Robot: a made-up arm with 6 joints.
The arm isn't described. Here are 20 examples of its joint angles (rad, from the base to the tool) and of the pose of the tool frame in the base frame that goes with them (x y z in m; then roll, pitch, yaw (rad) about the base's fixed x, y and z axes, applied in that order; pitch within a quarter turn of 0, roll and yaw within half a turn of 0).
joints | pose
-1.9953 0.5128 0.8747 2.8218 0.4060 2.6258 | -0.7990 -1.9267 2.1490 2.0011 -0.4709 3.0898
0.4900 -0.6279 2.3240 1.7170 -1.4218 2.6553 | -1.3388 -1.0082 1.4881 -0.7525 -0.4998 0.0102
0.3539 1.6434 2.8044 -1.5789 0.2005 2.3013 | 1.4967 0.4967 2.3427 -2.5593 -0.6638 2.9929
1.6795 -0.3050 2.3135 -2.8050 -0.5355 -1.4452 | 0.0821 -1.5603 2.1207 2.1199 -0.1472 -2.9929
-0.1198 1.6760 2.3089 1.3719 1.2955 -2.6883 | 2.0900 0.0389 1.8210 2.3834 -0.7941 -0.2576
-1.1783 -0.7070 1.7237 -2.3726 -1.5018 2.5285 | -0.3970 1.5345 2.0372 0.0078 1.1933 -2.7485
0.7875 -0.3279 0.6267 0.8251 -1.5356 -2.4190 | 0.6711 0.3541 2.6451 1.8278 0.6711 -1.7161
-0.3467 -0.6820 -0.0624 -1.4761 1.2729 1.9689 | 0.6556 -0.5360 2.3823 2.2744 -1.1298 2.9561
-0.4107 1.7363 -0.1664 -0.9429 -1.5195 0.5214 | 0.5697 -0.0235 -0.5717 -2.5272 1.2184 1.8216
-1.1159 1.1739 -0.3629 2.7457 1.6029 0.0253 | 0.5434 -0.7038 -0.2167 1.4146 -1.2622 0.8074
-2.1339 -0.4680 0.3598 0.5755 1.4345 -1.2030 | -0.1423 -0.4578 2.8532 -1.7096 -0.4468 1.8921
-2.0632 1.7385 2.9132 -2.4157 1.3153 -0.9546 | -0.9180 -1.3910 2.0073 -1.0920 0.6033 -1.4128
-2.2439 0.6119 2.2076 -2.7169 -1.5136 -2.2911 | -0.0237 -0.2715 2.8147 2.4914 0.9335 -0.6909
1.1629 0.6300 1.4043 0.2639 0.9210 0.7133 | 0.5777 1.3866 2.8366 -2.4653 -0.0002 -2.6088
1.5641 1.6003 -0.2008 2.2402 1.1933 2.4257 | -0.2226 0.6883 -0.6297 -0.8446 0.4333 -0.9796
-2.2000 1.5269 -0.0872 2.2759 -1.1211 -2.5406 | -0.8924 -0.9398 -0.5940 0.0905 -0.7962 -2.5518
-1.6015 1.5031 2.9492 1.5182 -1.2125 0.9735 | -0.2767 -1.0063 2.3604 -1.2873 -0.7557 -1.4633
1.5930 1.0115 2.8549 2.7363 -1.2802 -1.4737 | 0.0659 0.1130 2.5113 2.2368 0.2626 -2.5044
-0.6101 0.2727 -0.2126 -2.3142 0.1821 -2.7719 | 1.5739 -1.0910 0.9046 -0.2577 -0.3136 0.2883
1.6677 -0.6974 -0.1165 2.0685 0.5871 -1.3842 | -0.2459 0.9586 2.3918 -1.1212 -0.9539 -2.5467
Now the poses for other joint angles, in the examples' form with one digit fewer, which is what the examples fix.
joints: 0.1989 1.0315 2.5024 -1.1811 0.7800 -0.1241
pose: 0.901 -0.034 2.831 -2.375 0.513 -1.375
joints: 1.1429 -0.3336 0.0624 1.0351 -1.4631 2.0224
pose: 0.726 0.987 2.119 -0.299 1.192 2.076
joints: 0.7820 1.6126 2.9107 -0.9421 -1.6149 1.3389
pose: 0.874 1.148 2.087 -0.579 -0.635 2.896
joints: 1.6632 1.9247 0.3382 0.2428 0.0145 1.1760
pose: -0.065 1.138 -1.092 0.571 0.206 2.815
